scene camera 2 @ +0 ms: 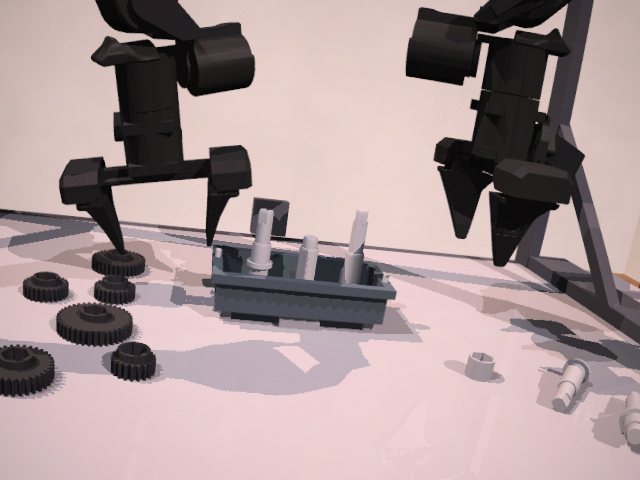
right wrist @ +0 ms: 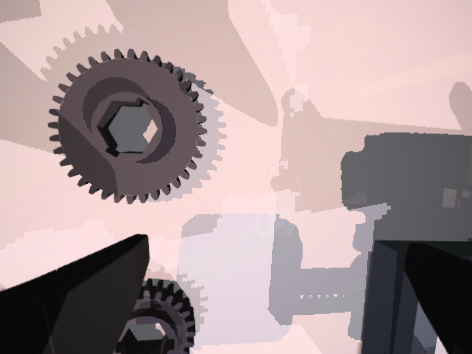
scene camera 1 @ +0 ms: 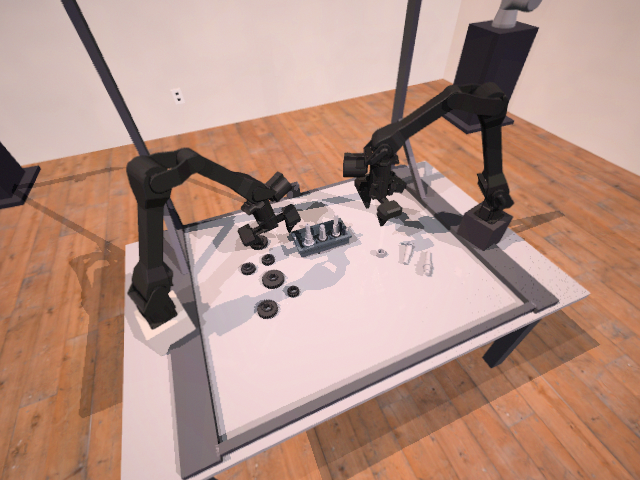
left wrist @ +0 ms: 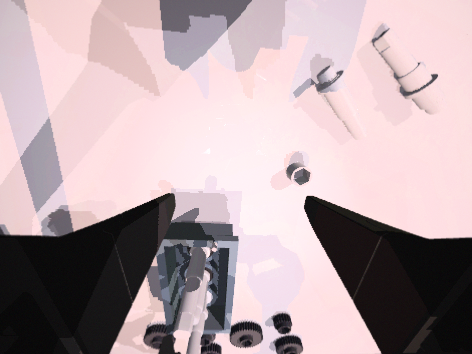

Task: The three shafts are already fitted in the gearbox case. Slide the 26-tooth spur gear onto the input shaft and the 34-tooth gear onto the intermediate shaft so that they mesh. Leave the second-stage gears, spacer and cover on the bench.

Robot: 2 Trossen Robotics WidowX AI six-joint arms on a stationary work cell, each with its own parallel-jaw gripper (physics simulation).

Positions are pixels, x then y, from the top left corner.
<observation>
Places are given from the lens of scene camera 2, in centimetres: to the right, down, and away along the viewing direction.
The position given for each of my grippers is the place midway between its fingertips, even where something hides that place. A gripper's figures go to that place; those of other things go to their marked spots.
my left gripper [scene camera 2: 478,251]: 16, 1, 60
my right gripper [scene camera 2: 165,248]: -16, 1, 64
grey gearbox case [scene camera 2: 250,297]: -7, 5, 58
</observation>
